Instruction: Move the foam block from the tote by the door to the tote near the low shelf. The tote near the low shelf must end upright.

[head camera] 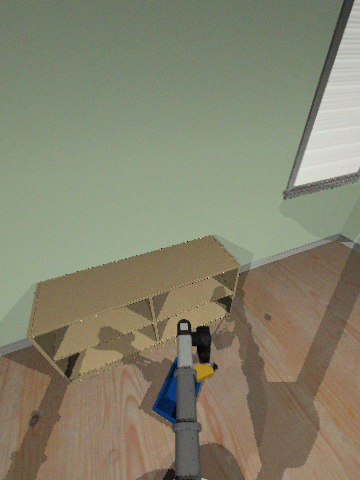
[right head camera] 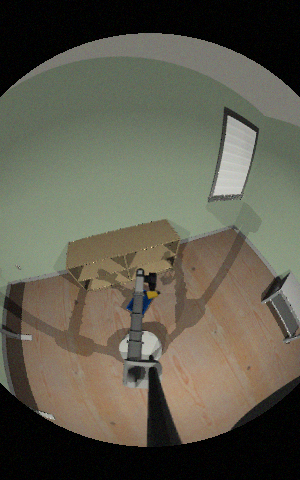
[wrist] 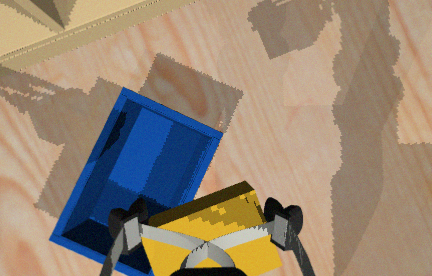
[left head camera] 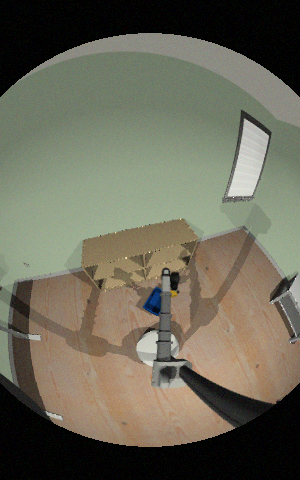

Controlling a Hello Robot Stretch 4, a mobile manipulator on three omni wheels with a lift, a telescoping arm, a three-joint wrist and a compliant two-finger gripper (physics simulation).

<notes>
In view: the gripper [wrist: 207, 213], a blue tote [head camera: 165, 405], a low wooden shelf [head camera: 83, 323] and a window [right head camera: 238, 139].
The low wooden shelf shows as well in the right head camera view [right head camera: 108, 259] and in the left head camera view [left head camera: 122, 258]. The window is seen too in the left head camera view [left head camera: 253, 138].
</notes>
